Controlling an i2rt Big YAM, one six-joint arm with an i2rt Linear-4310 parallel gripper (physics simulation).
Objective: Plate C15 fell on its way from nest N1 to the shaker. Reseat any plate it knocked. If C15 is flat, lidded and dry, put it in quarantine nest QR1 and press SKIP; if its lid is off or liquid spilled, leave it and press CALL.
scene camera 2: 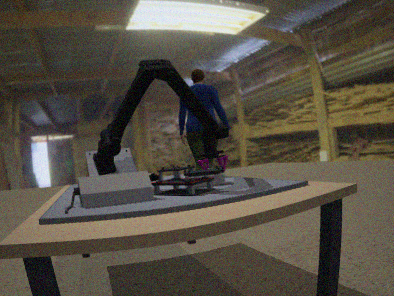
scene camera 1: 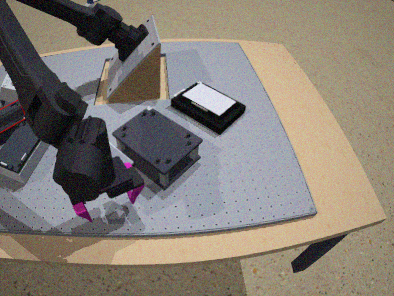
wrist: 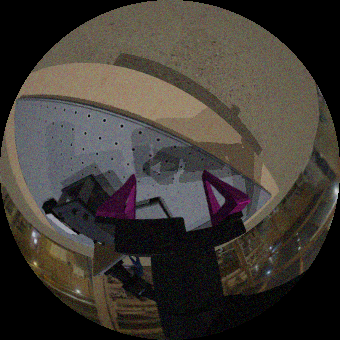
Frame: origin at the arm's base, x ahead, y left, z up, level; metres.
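Where they show: gripper, fingertip midpoint: (scene camera 1: 111, 211) (wrist: 169, 174); arm's base, link origin: (scene camera 2: 104, 164) (scene camera 1: 134, 43) (wrist: 112, 266).
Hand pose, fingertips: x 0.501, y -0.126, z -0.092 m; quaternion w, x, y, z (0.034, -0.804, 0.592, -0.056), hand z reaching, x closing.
Each offset is from my fingertips to the top centre of the thing. "pt": to the spot under its first point.
My gripper (scene camera 1: 112, 210) (scene camera 2: 213, 167) (wrist: 169, 174) is open, its magenta fingers wide apart with nothing between them, above the pegboard near the table's front edge. A pale rectangular piece with a dark rim {dz -0.003, dx -0.145, dy -0.001 m} (wrist: 152, 209) lies beyond the fingers in the wrist view; I cannot tell whether it is plate C15 or a nest. A white-topped plate {dz +0.018, dx -0.261, dy +0.293 m} (scene camera 1: 209, 98) sits flat on a black block {dz +0.010, dx -0.261, dy +0.293 m} (scene camera 1: 220, 122) at the right. A dark two-deck stand (scene camera 1: 157, 139) (wrist: 80, 215) stands between that block and my gripper. Nest labels, liquid and the SKIP and CALL buttons cannot be made out.
The arm's base is on a sloped board (scene camera 1: 152, 37). A grey box with a dark top {pt dz +0.036, dx -0.201, dy -0.218 m} (scene camera 1: 21, 145) and a red-edged dark unit {pt dz +0.021, dx -0.352, dy -0.287 m} (scene camera 1: 11, 116) stand at the left. A grey box {dz +0.064, dx -0.577, dy -0.322 m} (scene camera 2: 115, 190) stands near the table edge. A person in blue (scene camera 2: 202, 102) stands beyond the table.
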